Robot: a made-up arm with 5 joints. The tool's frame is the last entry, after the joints. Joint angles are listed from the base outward. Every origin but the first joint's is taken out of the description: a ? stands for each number. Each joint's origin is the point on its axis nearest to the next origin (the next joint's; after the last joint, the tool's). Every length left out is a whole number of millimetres.
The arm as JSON. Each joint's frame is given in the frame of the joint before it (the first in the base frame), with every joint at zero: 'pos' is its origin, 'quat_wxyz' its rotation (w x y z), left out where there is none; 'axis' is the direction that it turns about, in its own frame. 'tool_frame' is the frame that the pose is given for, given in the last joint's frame.
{
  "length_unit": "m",
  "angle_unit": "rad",
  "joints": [
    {
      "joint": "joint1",
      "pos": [
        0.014,
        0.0,
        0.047
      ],
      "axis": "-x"
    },
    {
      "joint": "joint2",
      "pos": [
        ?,
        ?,
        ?
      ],
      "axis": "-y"
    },
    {
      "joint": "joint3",
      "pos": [
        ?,
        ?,
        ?
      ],
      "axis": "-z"
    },
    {
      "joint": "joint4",
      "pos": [
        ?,
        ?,
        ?
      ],
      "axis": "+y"
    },
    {
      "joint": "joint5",
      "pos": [
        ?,
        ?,
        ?
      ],
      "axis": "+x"
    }
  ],
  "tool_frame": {
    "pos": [
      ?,
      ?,
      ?
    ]
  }
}
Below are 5 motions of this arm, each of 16 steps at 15 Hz.
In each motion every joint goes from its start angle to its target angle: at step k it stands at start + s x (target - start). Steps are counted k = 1, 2, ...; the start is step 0. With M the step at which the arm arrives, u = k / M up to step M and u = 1 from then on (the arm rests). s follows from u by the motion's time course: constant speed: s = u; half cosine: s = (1 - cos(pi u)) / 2; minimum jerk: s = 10 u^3 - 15 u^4 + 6 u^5.
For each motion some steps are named. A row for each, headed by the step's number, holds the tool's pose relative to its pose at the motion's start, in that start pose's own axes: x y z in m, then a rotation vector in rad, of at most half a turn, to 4 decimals.
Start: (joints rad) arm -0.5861 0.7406 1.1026 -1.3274 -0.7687
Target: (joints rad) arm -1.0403 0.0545 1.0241 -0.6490 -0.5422
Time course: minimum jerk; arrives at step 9
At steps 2, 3, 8, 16:
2: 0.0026 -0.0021 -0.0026 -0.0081 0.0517 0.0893
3: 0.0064 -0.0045 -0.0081 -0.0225 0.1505 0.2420
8: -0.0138 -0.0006 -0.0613 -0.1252 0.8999 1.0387
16: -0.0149 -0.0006 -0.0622 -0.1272 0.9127 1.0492

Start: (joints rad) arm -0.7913 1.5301 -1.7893 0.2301 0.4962
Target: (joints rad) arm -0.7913 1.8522 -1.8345 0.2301 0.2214
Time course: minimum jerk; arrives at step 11
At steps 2, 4, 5, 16:
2: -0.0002 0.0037 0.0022 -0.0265 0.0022 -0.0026
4: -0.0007 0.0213 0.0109 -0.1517 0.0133 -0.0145
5: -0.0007 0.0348 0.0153 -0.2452 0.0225 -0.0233
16: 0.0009 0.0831 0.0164 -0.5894 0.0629 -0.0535

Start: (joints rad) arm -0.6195 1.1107 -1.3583 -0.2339 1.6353
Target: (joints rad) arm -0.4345 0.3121 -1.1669 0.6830 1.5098
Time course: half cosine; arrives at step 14
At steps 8, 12, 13, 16:
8: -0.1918 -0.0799 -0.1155 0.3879 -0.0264 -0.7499
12: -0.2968 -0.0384 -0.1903 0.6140 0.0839 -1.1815
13: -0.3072 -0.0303 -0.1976 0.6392 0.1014 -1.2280
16: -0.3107 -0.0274 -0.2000 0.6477 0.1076 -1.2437

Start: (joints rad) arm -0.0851 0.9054 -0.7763 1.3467 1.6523
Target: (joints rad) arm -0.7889 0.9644 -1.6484 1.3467 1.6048
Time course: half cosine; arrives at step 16
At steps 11, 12, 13, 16:
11: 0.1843 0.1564 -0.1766 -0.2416 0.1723 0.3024
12: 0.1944 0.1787 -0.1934 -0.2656 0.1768 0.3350
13: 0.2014 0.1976 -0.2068 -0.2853 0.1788 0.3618
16: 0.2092 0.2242 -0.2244 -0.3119 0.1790 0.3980

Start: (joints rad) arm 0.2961 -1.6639 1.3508 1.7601 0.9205
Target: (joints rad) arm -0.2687 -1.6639 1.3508 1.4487 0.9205
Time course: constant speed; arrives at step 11
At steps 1, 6, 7, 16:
1: -0.0049 0.0214 0.0026 -0.0502 -0.0279 0.0202
6: -0.0304 0.1297 -0.0043 -0.3049 -0.1494 0.1332
7: -0.0355 0.1511 -0.0097 -0.3565 -0.1699 0.1580
16: -0.0557 0.2331 -0.0444 -0.5646 -0.2388 0.2636

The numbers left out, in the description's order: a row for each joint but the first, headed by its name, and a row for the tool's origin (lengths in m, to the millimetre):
joint2: 0.0 -0.278 -0.12
joint3: -0.055 0.0 -0.124
joint4: -0.078 -0.058 0.0
joint5: 0.135 0.0 -0.111
tool: 0.0 -0.029 0.262

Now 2 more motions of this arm.
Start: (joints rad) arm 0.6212 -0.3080 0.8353 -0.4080 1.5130
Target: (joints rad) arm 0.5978 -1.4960 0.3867 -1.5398 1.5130
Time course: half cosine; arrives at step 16
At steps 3, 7, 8, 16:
3: 0.0210 0.0319 0.0090 -0.0474 0.0645 0.0292
7: 0.1087 0.1337 0.0030 -0.1476 0.3281 0.1121
8: 0.1358 0.1573 -0.0091 -0.1536 0.4092 0.1276
16: 0.2555 0.2166 -0.1094 -0.0354 0.7505 0.1289

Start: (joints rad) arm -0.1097 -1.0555 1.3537 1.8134 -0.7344
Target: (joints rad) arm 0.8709 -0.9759 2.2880 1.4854 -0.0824
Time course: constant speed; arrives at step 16
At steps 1, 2, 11, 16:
1: -0.0149 -0.0357 0.0017 0.1496 -0.0551 -0.0147
2: -0.0305 -0.0712 -0.0019 0.2991 -0.1107 -0.0278
11: -0.1452 -0.2748 -0.2218 1.6340 -0.6411 -0.0544
16: -0.1497 -0.2490 -0.3751 2.3572 -0.9645 0.0306

